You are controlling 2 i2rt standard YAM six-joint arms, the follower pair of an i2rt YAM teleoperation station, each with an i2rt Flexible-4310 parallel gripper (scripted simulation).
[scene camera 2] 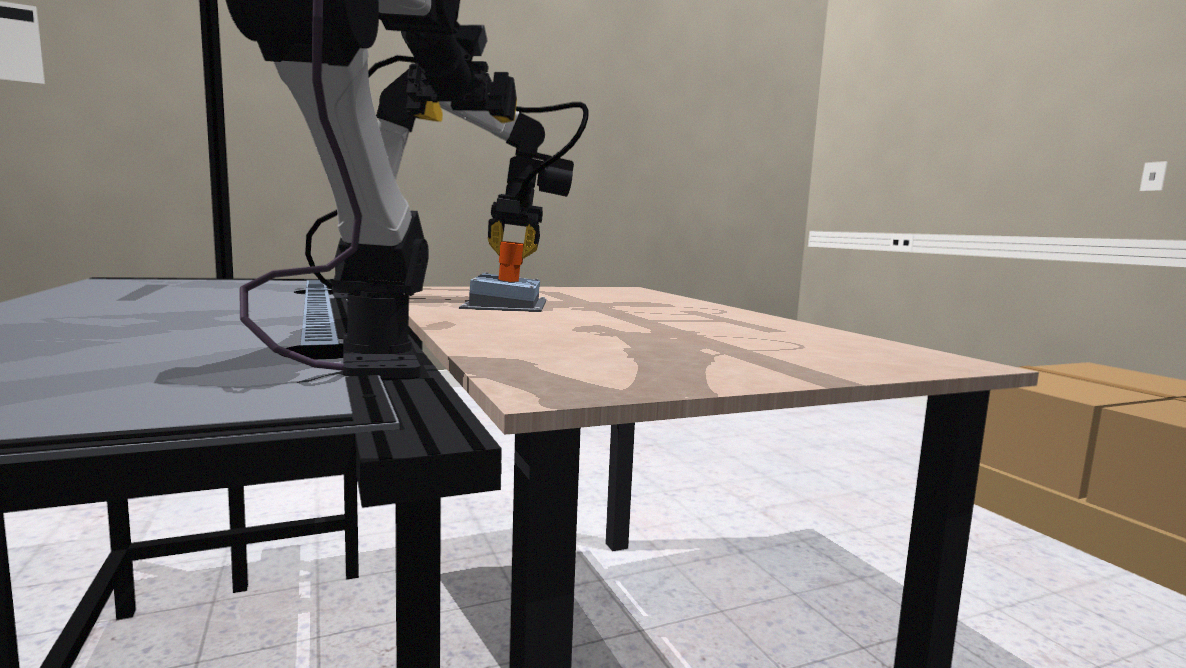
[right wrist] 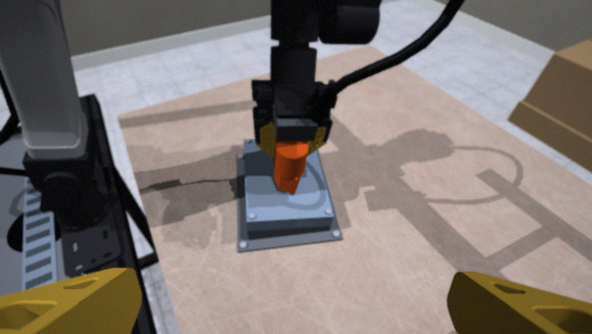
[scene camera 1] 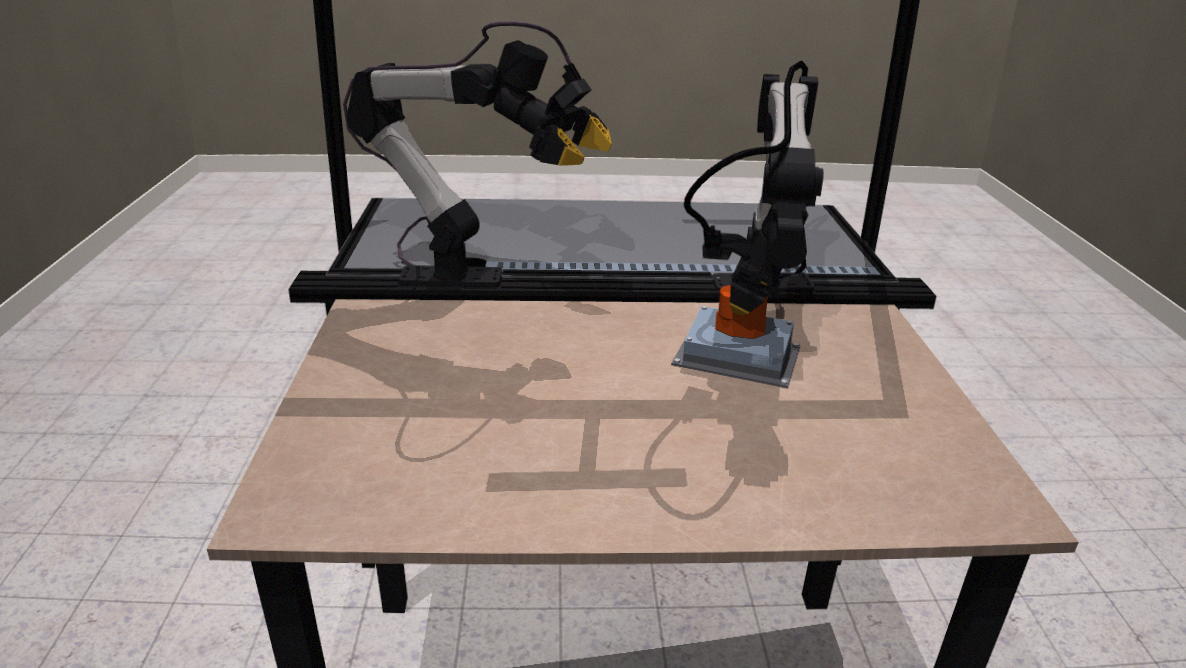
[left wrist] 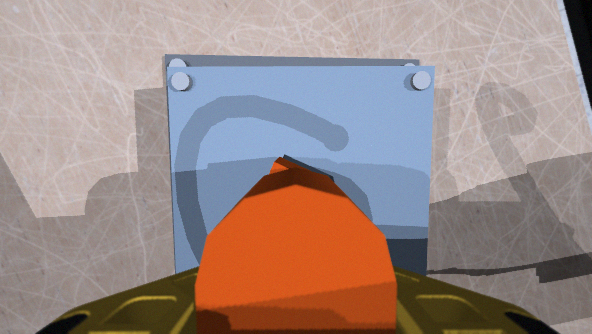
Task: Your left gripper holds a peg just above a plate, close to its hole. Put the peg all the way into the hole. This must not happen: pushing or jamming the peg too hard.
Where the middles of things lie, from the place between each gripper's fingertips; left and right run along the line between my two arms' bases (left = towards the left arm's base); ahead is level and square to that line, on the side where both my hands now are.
Right now the orange peg [scene camera 1: 752, 325] is 2 cm below my left hand [scene camera 1: 738, 306]. The rest, counted from my left hand: blue-grey plate [scene camera 1: 707, 342]: 7 cm below, 1 cm to the left, 1 cm behind.
Right now the orange peg is 25 cm to the left of my right hand, 23 cm below it and 14 cm ahead of it. The rest, counted from my right hand: blue-grey plate 29 cm below, 26 cm to the left, 13 cm ahead.
